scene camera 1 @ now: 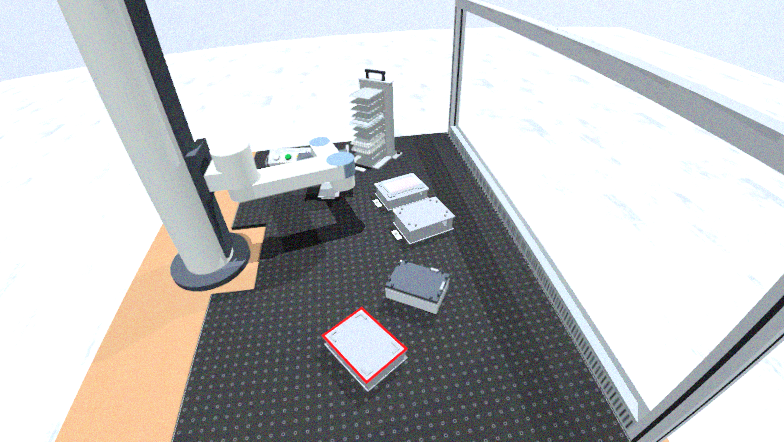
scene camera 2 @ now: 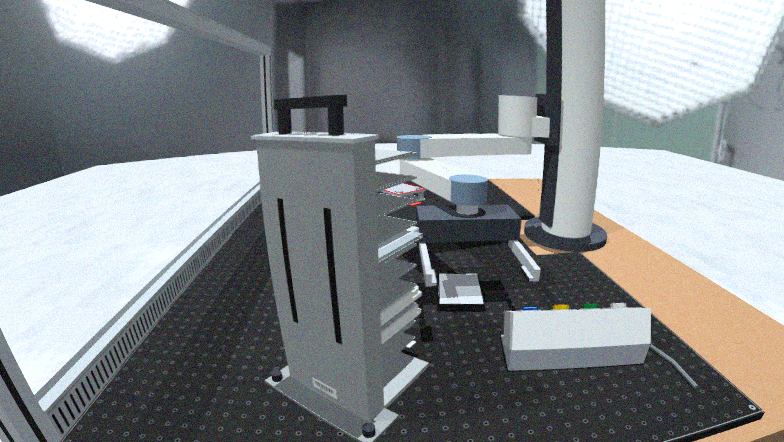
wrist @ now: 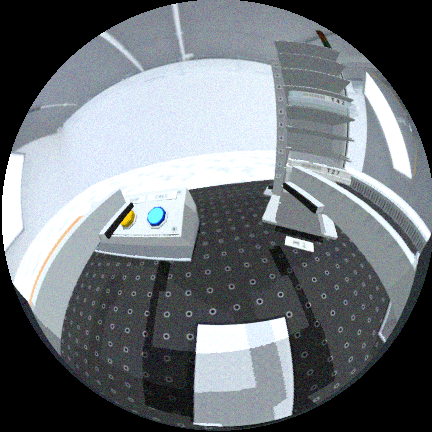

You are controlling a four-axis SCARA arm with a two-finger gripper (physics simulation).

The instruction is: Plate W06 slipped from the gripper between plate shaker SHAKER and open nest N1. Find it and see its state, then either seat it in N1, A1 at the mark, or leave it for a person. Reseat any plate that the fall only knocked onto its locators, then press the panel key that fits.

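Frame: origin at the arm's base, x back, y up, z left, level; millimetres.
Seen in the pictures: gripper, fingertip midpoint: (scene camera 2: 485,278) (wrist: 204,182); arm's base, link origin: (scene camera 1: 211,261) (scene camera 2: 565,235).
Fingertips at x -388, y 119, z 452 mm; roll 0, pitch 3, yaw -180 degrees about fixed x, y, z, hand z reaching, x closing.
Offsets run from my fingertips to a thing's middle. "spot": to the spot under its first point.
My gripper (scene camera 2: 477,269) (wrist: 204,182) is open and empty above the mat, over a low block with a pale top @[dx -2, dy -99, dz -145 mm] (scene camera 1: 329,190) (scene camera 2: 461,282) (wrist: 225,372). The arm hides the gripper in scene camera 1. There, a pale nest with small corner pins @[dx -302, dy -73, dz -416 mm] (scene camera 1: 423,213) stands open, beside a nest bearing a pinkish-topped plate @[dx -262, dy -46, dz -237 mm] (scene camera 1: 403,186). The dark-topped shaker @[spot: dx -228, dy -51, dz -699 mm] (scene camera 1: 418,281) stands nearer that camera. The button panel @[dx +137, dy -64, dz +67 mm] (scene camera 1: 281,160) (scene camera 2: 576,332) (wrist: 145,243) has white, green, yellow and blue keys. No label W06 can be read, so I cannot tell that plate's place or state.
The plate hotel @[dx -197, dy +77, dz +85 mm] (scene camera 1: 388,118) (scene camera 2: 312,274) (wrist: 280,125) rises beyond the nests; its plates T42 @[dx -172, dy +87, dz +53 mm] (wrist: 320,99) and T27 @[dx -172, dy +2, dz +53 mm] (wrist: 325,171) show in the wrist view. A red-edged platform @[dx -70, dy -83, dz -846 mm] (scene camera 1: 365,344) is near scene camera 1. The arm column (scene camera 1: 148,137) (scene camera 2: 579,120) and grey frame (scene camera 1: 455,71) flank the mat.
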